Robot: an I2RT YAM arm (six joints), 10 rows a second.
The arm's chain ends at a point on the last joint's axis. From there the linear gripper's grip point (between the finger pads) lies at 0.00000 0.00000 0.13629 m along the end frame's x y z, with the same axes.
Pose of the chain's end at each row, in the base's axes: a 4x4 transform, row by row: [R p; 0 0 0 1], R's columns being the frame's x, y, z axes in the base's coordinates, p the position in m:
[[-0.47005, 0.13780, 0.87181, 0.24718], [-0.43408, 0.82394, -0.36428, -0.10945], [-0.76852, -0.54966, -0.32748, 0.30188], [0, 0, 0, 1]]
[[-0.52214, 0.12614, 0.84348, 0.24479], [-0.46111, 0.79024, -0.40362, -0.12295], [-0.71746, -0.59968, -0.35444, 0.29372], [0, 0, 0, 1]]
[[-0.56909, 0.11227, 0.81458, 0.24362], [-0.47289, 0.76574, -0.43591, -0.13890], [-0.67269, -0.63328, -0.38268, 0.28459], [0, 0, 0, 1]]
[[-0.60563, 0.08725, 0.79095, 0.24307], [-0.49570, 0.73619, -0.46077, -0.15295], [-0.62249, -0.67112, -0.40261, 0.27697], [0, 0, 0, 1]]
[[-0.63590, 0.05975, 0.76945, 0.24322], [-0.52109, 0.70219, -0.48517, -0.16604], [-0.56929, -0.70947, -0.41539, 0.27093], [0, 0, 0, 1]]
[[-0.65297, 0.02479, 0.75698, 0.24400], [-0.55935, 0.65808, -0.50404, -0.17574], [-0.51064, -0.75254, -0.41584, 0.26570], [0, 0, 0, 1]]
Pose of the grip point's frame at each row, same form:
[[-0.47005, 0.13780, 0.87181, 0.36600], [-0.43408, 0.82394, -0.36428, -0.15910], [-0.76852, -0.54966, -0.32748, 0.25725], [0, 0, 0, 1]]
[[-0.52214, 0.12614, 0.84348, 0.35975], [-0.46111, 0.79024, -0.40362, -0.17796], [-0.71746, -0.59968, -0.35444, 0.24541], [0, 0, 0, 1]]
[[-0.56909, 0.11227, 0.81458, 0.35464], [-0.47289, 0.76574, -0.43591, -0.19831], [-0.67269, -0.63328, -0.38268, 0.23243], [0, 0, 0, 1]]
[[-0.60563, 0.08725, 0.79095, 0.35087], [-0.49570, 0.73619, -0.46077, -0.21575], [-0.62249, -0.67112, -0.40261, 0.22210], [0, 0, 0, 1]]
[[-0.63590, 0.05975, 0.76945, 0.34809], [-0.52109, 0.70219, -0.48517, -0.23216], [-0.56929, -0.70947, -0.41539, 0.21432], [0, 0, 0, 1]]
[[-0.65297, 0.02479, 0.75698, 0.34717], [-0.55935, 0.65808, -0.50404, -0.24444], [-0.51064, -0.75254, -0.41584, 0.20903], [0, 0, 0, 1]]

